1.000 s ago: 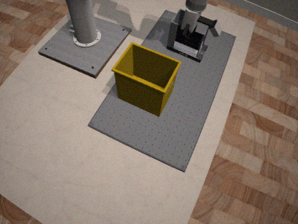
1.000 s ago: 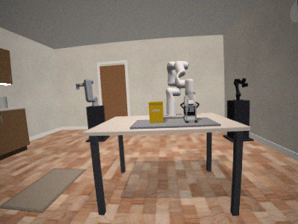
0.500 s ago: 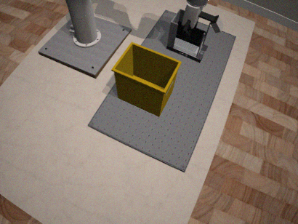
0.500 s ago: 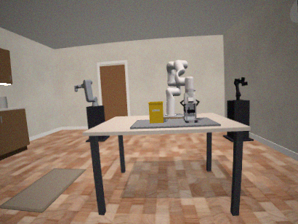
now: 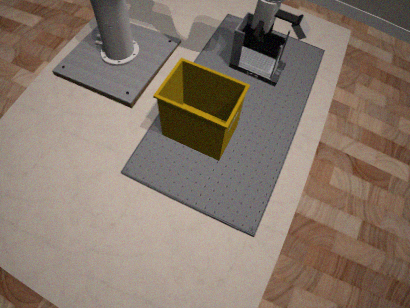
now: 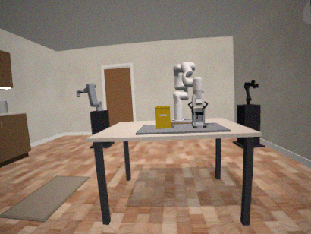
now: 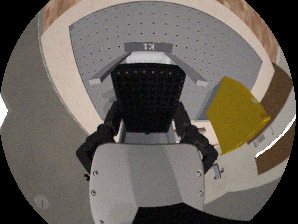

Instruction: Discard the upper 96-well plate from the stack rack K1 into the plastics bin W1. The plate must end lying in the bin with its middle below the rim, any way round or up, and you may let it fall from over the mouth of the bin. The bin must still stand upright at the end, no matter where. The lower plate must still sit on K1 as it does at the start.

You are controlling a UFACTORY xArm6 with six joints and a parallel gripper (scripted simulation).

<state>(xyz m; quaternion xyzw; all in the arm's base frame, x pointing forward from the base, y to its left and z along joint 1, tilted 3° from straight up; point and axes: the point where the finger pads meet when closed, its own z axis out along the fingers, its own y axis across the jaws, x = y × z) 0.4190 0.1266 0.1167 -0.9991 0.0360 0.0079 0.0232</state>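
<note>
My gripper is now 10 cm above the pale plate. Also, from my hand: yellow plastics bin W1: 29 cm to the right, 6 cm behind, 3 cm below; then black 96-well plate: 1 cm below.
</note>
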